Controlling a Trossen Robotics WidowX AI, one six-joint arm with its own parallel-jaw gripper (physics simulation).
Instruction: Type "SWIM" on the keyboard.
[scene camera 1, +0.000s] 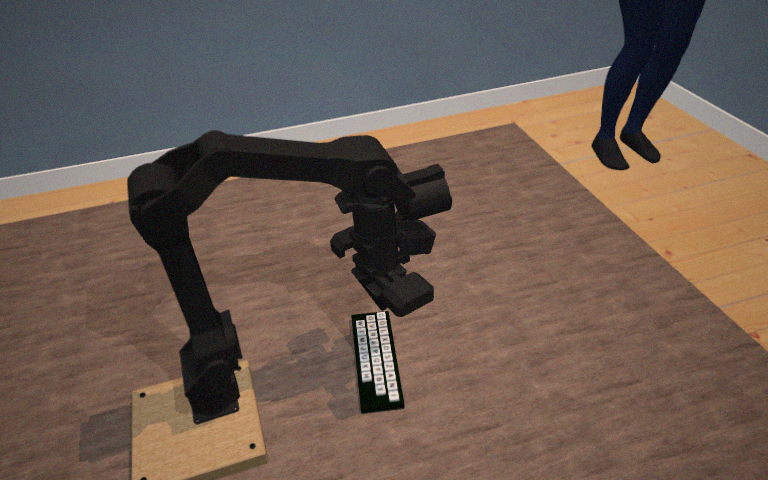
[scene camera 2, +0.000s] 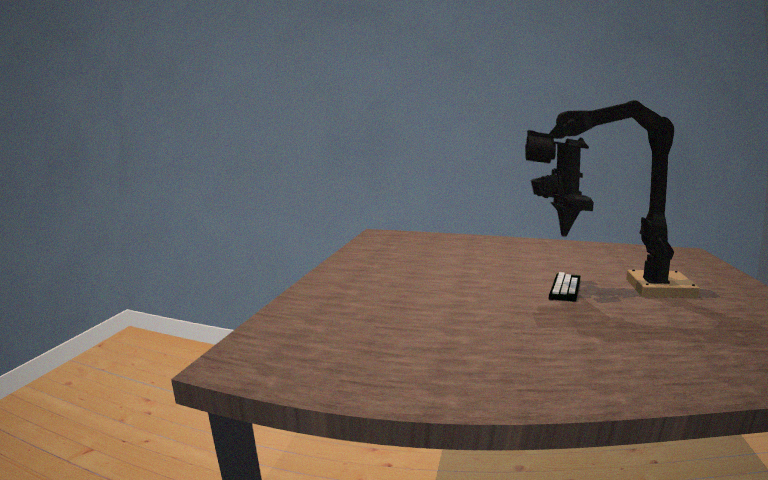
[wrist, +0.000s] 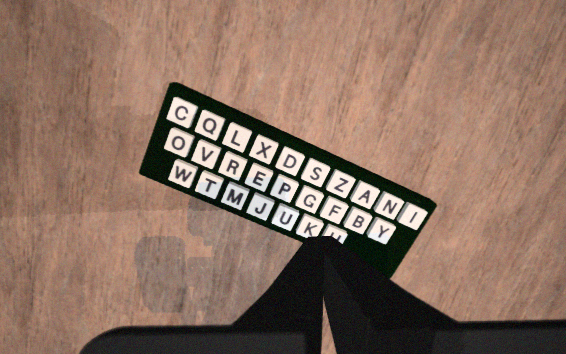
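Where they show: gripper, fingertip midpoint: (scene camera 1: 383, 308) (scene camera 2: 563, 236) (wrist: 319, 248); arm's base at its link origin: (scene camera 1: 214, 400) (scene camera 2: 656, 280).
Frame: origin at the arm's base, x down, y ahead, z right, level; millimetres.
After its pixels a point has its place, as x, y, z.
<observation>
The dark green keyboard (scene camera 1: 370, 399) @[13, 221, 75] (scene camera 2: 564, 298) @[20, 274, -99] (wrist: 387, 257) @[13, 219, 78] lies flat on the table with white letter keys in three rows. In the wrist view, the S key (wrist: 316, 173) @[8, 272, 12] and the I key (wrist: 413, 216) @[8, 256, 84] are in the upper row, with I at its right end. The W key (wrist: 183, 174) @[8, 254, -74] and the M key (wrist: 235, 195) @[8, 246, -38] are in the lower row, with W at its left end. My gripper (scene camera 2: 564, 233) @[-94, 272, 2] (wrist: 319, 248) @[-94, 272, 2] is shut and empty, pointing down well above the keyboard. In the wrist view its tips cover part of the H key (wrist: 336, 235) @[8, 231, 36].
The arm's wooden base plate (scene camera 1: 192, 452) @[0, -39, 76] (scene camera 2: 671, 290) @[8, -26, -63] stands on the brown table (scene camera 1: 566, 339) @[26, 568, 71] (scene camera 2: 396, 350) @[26, 586, -399] beside the keyboard. The arm's shadow falls on the table and partly on the keys. A person's legs (scene camera 1: 651, 73) show beyond the table.
</observation>
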